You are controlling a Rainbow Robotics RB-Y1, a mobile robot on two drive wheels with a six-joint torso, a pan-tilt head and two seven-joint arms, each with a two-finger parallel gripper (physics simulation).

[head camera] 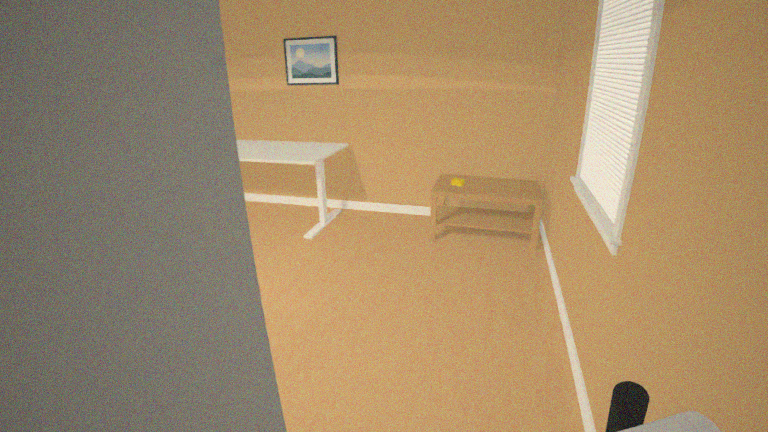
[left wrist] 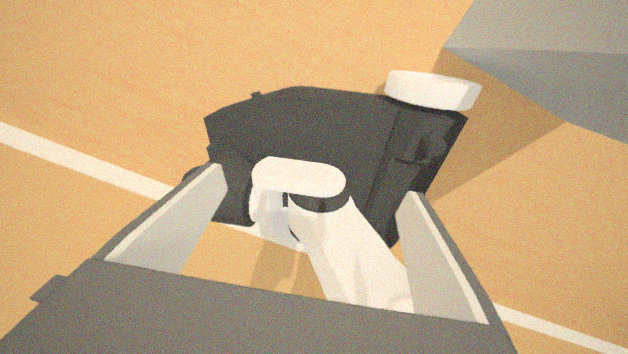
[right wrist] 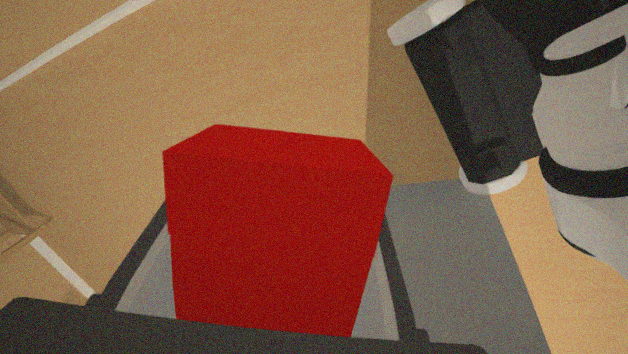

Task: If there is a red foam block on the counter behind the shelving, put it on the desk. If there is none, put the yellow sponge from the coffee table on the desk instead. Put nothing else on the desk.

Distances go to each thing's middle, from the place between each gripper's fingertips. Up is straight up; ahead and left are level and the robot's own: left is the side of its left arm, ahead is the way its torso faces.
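Labels:
My left gripper is 37 cm below the red foam block (right wrist: 275,230), and it's also 34 cm short of it and 56 cm to the left of it.
As for my right hand, it's 2 cm below the block, then 1 cm short of it and 1 cm to the right of it.

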